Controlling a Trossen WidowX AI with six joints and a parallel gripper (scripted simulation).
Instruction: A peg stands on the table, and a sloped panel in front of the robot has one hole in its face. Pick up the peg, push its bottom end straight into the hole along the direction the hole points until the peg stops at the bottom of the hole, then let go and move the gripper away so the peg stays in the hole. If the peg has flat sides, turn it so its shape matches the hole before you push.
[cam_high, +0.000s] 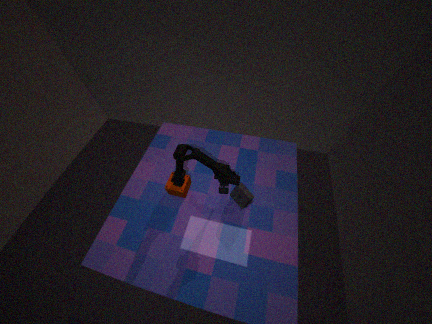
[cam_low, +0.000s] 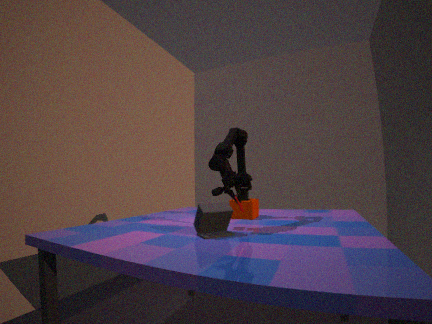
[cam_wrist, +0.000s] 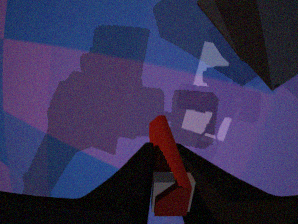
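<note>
Now: gripper tip 14 cm short of the dark grey sloped panel, 5 cm to the left of it and 5 cm above it. Round my gripper tip: dark red peg (1 cm to the right, 2 cm above).
</note>
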